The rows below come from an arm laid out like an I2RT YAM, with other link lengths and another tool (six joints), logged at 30 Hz.
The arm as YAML. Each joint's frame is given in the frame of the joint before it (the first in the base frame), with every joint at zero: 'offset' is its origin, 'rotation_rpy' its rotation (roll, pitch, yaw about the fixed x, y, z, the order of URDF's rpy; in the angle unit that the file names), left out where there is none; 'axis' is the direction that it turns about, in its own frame. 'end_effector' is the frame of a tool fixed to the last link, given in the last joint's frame.
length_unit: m
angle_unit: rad
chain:
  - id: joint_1
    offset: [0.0, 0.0, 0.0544]
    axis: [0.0, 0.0, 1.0]
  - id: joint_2
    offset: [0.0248, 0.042, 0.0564]
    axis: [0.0, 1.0, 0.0]
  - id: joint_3
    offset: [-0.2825, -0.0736, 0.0]
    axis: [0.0, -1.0, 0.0]
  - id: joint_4
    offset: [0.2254, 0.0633, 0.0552]
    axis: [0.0, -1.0, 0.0]
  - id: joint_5
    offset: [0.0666, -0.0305, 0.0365]
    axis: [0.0, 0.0, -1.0]
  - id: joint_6
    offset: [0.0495, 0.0, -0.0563]
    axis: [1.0, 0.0, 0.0]
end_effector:
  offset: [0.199, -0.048, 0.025]
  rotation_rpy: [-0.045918, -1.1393, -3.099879]
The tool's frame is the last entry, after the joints.
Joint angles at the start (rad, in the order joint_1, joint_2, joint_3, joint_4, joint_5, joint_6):
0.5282 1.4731 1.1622 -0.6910 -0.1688 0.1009
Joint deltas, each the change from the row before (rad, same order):
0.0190 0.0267 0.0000 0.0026 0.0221 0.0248
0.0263 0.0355 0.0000 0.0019 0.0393 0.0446
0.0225 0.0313 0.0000 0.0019 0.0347 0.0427
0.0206 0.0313 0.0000 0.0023 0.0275 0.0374
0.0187 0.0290 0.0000 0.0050 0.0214 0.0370
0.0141 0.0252 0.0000 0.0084 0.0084 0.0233
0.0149 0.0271 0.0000 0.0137 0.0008 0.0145
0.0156 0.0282 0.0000 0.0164 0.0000 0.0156
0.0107 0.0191 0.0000 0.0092 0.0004 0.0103
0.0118 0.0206 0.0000 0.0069 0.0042 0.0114
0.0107 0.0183 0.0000 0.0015 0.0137 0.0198
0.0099 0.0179 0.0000 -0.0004 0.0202 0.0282
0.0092 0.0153 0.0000 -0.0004 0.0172 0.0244
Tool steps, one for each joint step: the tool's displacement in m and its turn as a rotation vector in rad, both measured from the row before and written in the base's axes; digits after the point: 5 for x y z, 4 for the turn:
-0.00124 0.00106 -0.01013 -0.0193 0.0211 -0.0135
-0.00164 -0.00129 -0.01358 -0.0307 0.0270 -0.0317
-0.00166 -0.00167 -0.01157 -0.0269 0.0221 -0.0314
-0.00223 -0.00069 -0.01121 -0.0241 0.0212 -0.0251
-0.00215 0.00034 -0.00997 -0.0177 0.0184 -0.0239
-0.00175 0.00265 -0.00833 -0.0089 0.0149 -0.0106
-0.00174 0.00558 -0.00860 -0.0044 0.0138 0.0013
-0.00175 0.00625 -0.00886 -0.0028 0.0131 0.0012
-0.00176 0.00376 -0.00624 -0.0037 0.0100 0.0010
-0.00225 0.00270 -0.00690 -0.0087 0.0107 -0.0003
-0.00205 -0.00089 -0.00625 -0.0155 0.0089 -0.0126
-0.00166 -0.00317 -0.00594 -0.0191 0.0071 -0.0234
-0.00165 -0.00252 -0.00493 -0.0164 0.0054 -0.0194

